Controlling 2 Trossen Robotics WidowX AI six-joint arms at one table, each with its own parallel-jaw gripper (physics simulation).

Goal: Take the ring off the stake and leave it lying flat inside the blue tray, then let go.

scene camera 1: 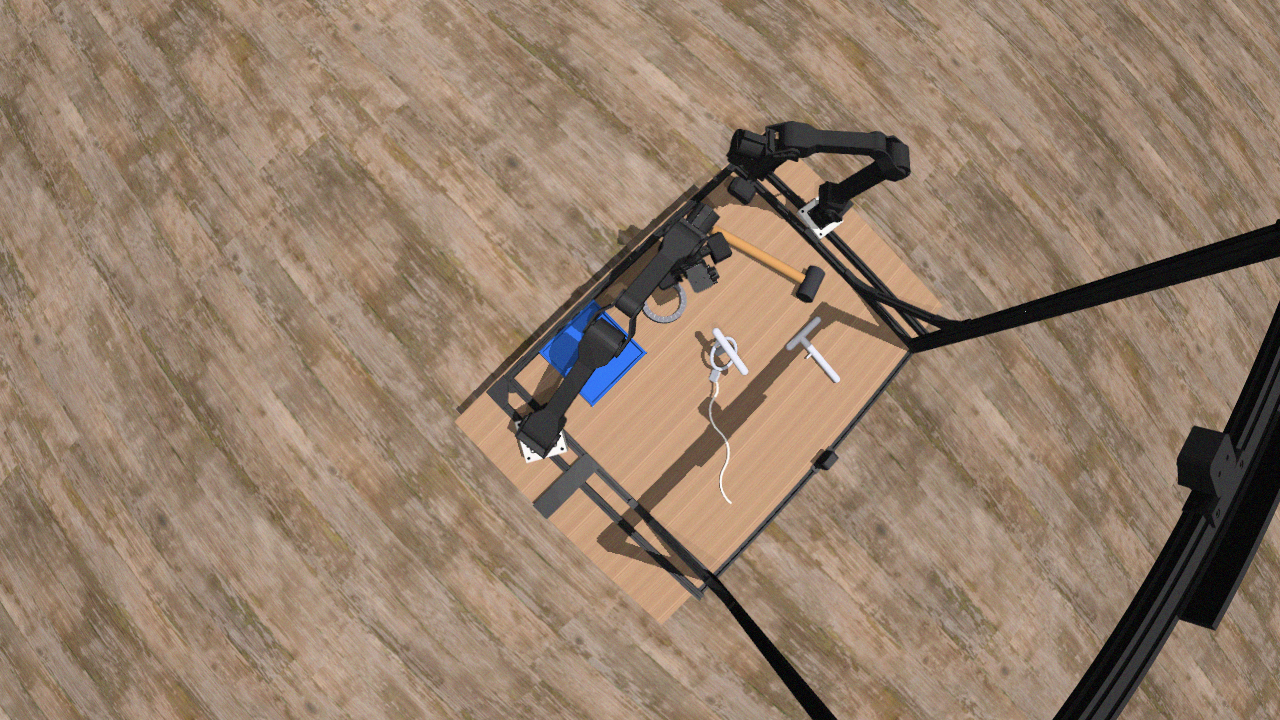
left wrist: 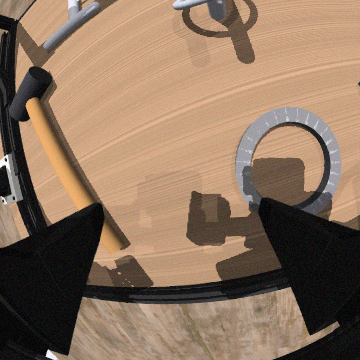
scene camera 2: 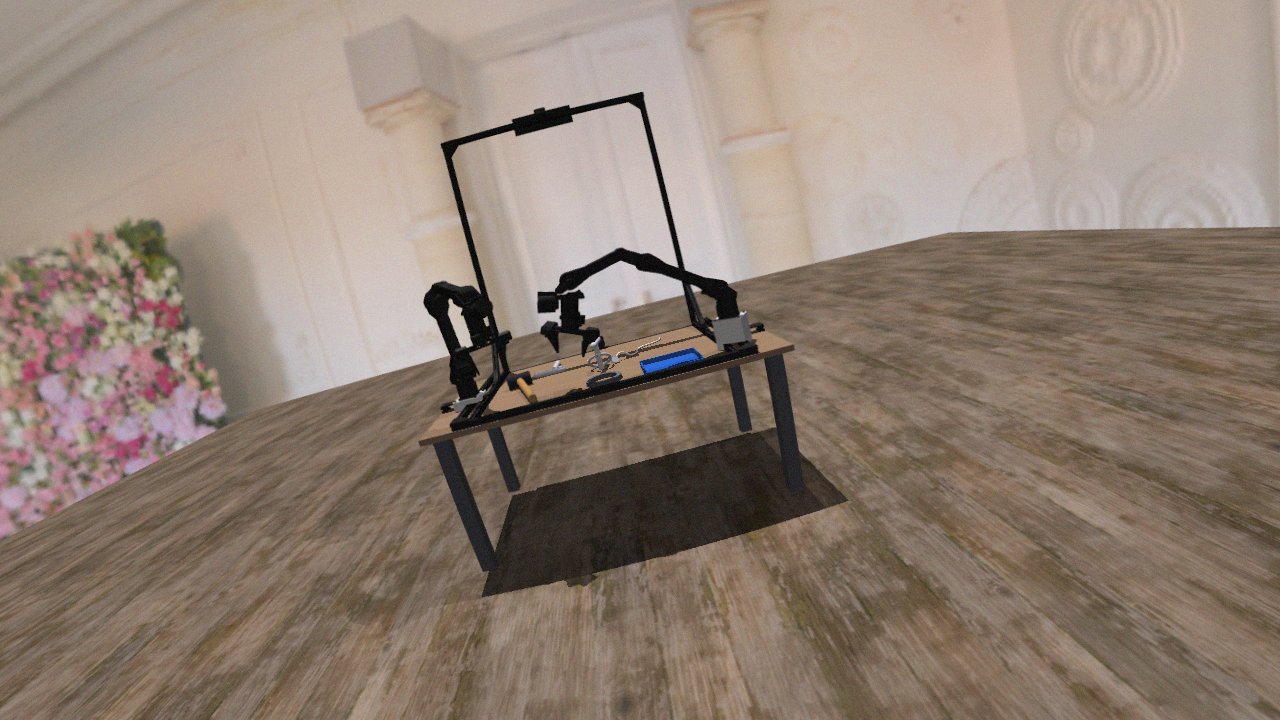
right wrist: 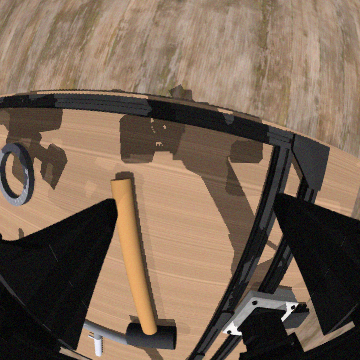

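Pixels of known places: left gripper, between the fingertips: (left wrist: 183, 208) (scene camera 2: 570, 354); right gripper, between the fingertips: (scene camera 2: 492, 370) (right wrist: 197, 204); left arm's base, origin of its link: (scene camera 1: 540, 436) (scene camera 2: 729, 316); right arm's base, origin of its link: (scene camera 1: 821, 215) (left wrist: 3, 181) (scene camera 2: 469, 396) (right wrist: 260, 320).
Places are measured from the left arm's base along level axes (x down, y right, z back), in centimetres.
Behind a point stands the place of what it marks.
Observation:
A thin pale ring (scene camera 1: 711, 359) @(x 5.3, y -6.6, z -45.5 cm) is around a whitish stake (scene camera 1: 731, 351) @(x -0.7, y -6.7, z -49.4 cm) (scene camera 2: 597, 354) in the middle of the table; in the left wrist view the stake's lower part (left wrist: 217, 10) @(x 8.3, y -9.2, z -48.6 cm) shows at the top edge, and the ring itself is cut off there. The blue tray (scene camera 1: 617, 368) @(x 9.5, y -11.4, z -22.5 cm) (scene camera 2: 671, 364) @(x 9.5, y -17.1, z -17.6 cm) lies to the left of the stake in scene camera 1, partly hidden under my left arm. My left gripper (left wrist: 183, 208) @(x -1.0, y -27.8, z -47.5 cm) (scene camera 2: 570, 345) @(x -1.0, y -27.8, z -47.5 cm) is open and empty, high above the table. My right gripper (right wrist: 197, 204) @(x -4.1, y -47.3, z -64.5 cm) is open and empty, above the hammer and frame rail.
A thick grey ring (scene camera 1: 665, 318) @(x 8.6, y -20.3, z -37.9 cm) (left wrist: 290, 114) @(x 8.6, y -20.1, z -40.2 cm) (right wrist: 30, 175) @(x 9.3, y -28.8, z -43.7 cm) lies flat on the table near the tray. A hammer (scene camera 1: 765, 256) @(x 6.8, y -29.1, z -68.8 cm) (left wrist: 62, 165) @(x 7.3, y -29.8, z -66.8 cm) (right wrist: 132, 250) @(x 7.2, y -34.2, z -65.0 cm) and a T-shaped piece (scene camera 1: 802, 334) @(x 8.2, y -6.3, z -72.4 cm) (left wrist: 72, 26) @(x 9.2, y -7.0, z -72.0 cm) lie nearby. A white cord (scene camera 1: 712, 411) @(x 9.4, y 5.9, z -42.2 cm) trails from the ring around the stake.

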